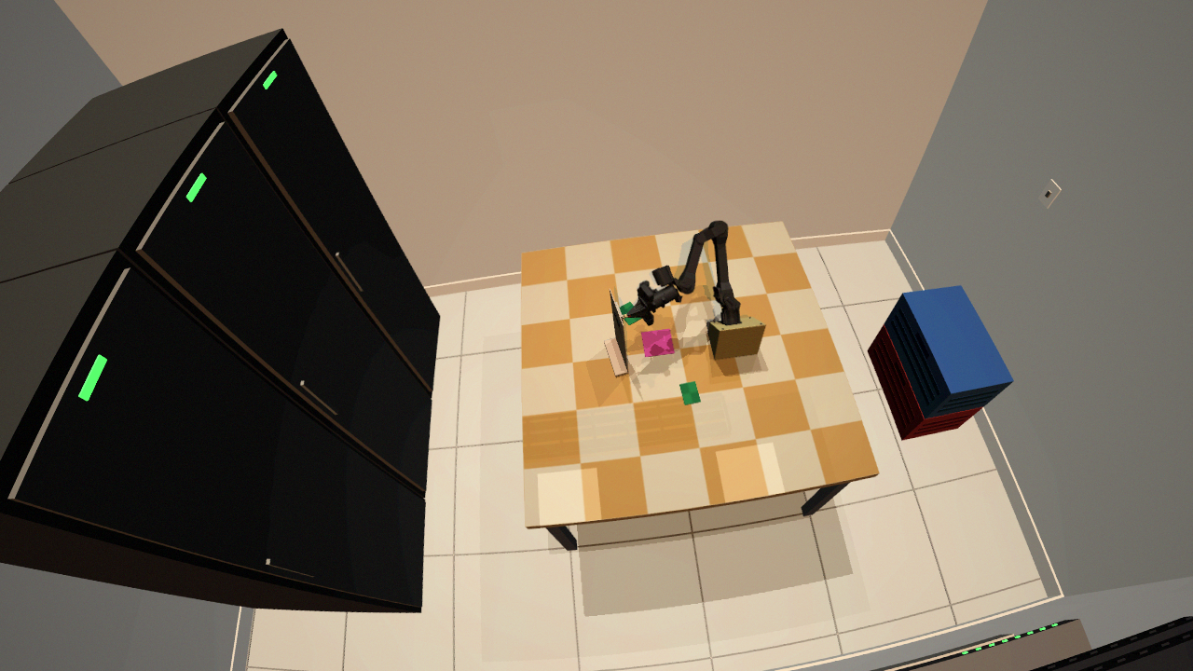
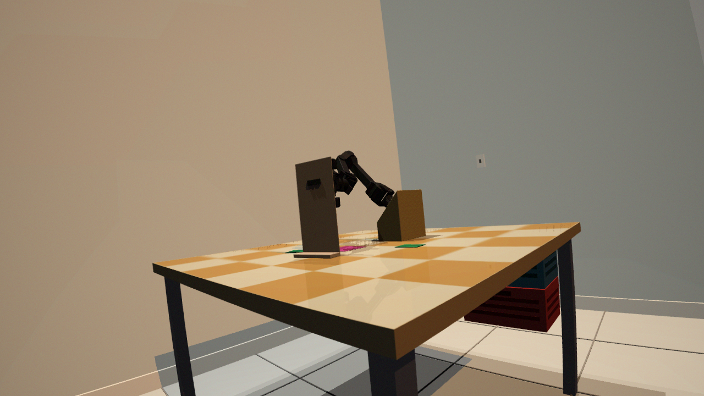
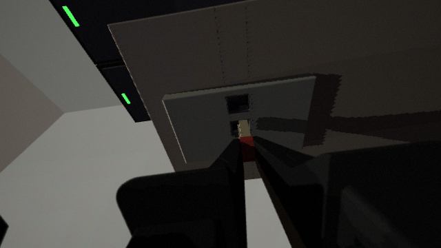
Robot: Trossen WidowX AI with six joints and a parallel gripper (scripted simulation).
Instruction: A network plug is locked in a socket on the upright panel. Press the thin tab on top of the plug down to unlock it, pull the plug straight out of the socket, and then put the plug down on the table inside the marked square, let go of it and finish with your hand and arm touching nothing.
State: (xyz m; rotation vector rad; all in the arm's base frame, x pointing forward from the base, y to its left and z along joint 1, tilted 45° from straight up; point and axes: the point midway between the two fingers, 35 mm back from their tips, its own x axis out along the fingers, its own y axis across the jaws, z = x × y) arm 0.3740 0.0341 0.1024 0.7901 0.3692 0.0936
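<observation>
Now: the magenta square 120 mm behind my gripper tip, 20 mm to the right of it and 260 mm below it. Round my gripper tip: upright panel 40 mm ahead, 10 mm to the left, 100 mm below; then network plug right at my gripper tip.
</observation>
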